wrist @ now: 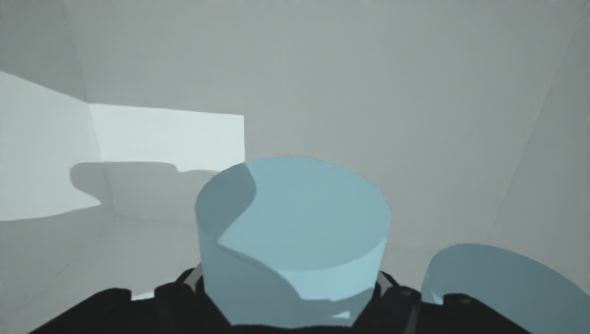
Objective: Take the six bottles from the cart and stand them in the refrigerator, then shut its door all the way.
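Places are measured from the arm's base along level axes (x ahead, y left, z up), in centimetres.
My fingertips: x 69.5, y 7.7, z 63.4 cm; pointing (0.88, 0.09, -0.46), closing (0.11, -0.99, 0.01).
Ahead of a thing's pixels: the offset from my fingertips to its top centre. "*": to the spot under its first point.
A light blue cylindrical bottle {dx -1.5, dy -0.1, dz +6.0 cm} (295,215) stands upright in the middle of the wrist view, close to the camera. My gripper (287,279) is shut on it, with a black finger at its left and right sides. The bottle's lower end is hidden. A second blue bottle {dx -1.5, dy -9.7, dz +1.9 cm} (505,280) stands to the right, partly cut off by the frame's edge and partly hidden behind the right finger. Pale grey walls of the refrigerator's interior {* dx +18.6, dy -6.4, dz +5.9 cm} (380,90) surround them. The refrigerator door and the cart do not show.
A side wall (35,135) stands at the left, and another wall (560,165) rises at the right beyond the second bottle. A bright patch of light and a shadow fall on the left and back walls.
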